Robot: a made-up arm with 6 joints.
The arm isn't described. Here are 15 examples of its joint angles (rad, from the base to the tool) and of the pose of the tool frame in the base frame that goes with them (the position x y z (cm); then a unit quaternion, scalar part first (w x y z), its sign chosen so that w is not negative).
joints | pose
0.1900 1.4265 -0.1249 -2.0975 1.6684 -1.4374 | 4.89 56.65 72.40 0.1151 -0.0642 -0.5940 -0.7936
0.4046 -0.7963 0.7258 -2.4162 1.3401 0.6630 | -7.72 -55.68 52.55 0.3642 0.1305 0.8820 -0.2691
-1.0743 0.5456 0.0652 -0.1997 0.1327 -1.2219 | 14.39 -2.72 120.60 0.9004 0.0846 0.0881 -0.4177
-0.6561 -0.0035 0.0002 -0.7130 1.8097 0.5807 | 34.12 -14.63 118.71 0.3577 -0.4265 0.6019 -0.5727
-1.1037 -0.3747 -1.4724 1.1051 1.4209 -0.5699 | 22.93 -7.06 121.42 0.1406 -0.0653 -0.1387 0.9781
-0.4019 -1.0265 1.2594 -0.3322 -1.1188 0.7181 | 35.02 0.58 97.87 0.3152 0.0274 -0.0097 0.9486
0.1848 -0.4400 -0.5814 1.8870 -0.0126 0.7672 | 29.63 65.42 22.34 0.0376 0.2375 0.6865 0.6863
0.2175 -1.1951 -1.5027 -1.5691 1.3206 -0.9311 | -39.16 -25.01 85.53 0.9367 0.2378 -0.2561 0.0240
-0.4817 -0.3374 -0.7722 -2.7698 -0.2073 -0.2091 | 2.26 -26.99 13.94 0.2150 0.9555 0.1716 0.1069
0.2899 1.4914 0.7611 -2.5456 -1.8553 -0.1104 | -3.81 11.13 84.97 0.3747 0.2822 0.3250 -0.8212
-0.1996 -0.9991 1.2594 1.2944 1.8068 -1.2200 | 3.28 11.74 23.03 0.2290 0.4531 -0.8531 0.1197
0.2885 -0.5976 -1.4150 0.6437 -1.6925 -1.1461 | -11.69 44.37 60.80 0.0899 -0.0305 -0.9889 -0.1146
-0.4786 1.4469 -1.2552 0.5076 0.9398 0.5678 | -62.78 15.50 119.12 0.7053 0.0694 0.0319 -0.7048
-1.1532 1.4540 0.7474 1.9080 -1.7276 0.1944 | -37.73 -11.00 61.56 0.9127 -0.0017 -0.3164 0.2586
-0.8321 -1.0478 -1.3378 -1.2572 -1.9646 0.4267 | 9.04 13.74 65.25 0.1974 -0.7041 0.6070 -0.3112
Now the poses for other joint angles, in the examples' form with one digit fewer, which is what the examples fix.
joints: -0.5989 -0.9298 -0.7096 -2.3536 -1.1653 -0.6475
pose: -23.1 -0.8 31.6 0.218 -0.828 0.504 0.114
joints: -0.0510 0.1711 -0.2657 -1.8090 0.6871 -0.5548
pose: 22.5 -40.5 65.4 0.702 0.532 0.472 0.047
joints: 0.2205 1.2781 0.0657 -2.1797 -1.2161 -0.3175
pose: 8.6 -8.2 61.9 0.376 0.405 0.687 -0.472
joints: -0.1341 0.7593 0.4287 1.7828 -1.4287 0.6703
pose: -41.3 -6.0 42.7 0.859 0.183 -0.477 0.029
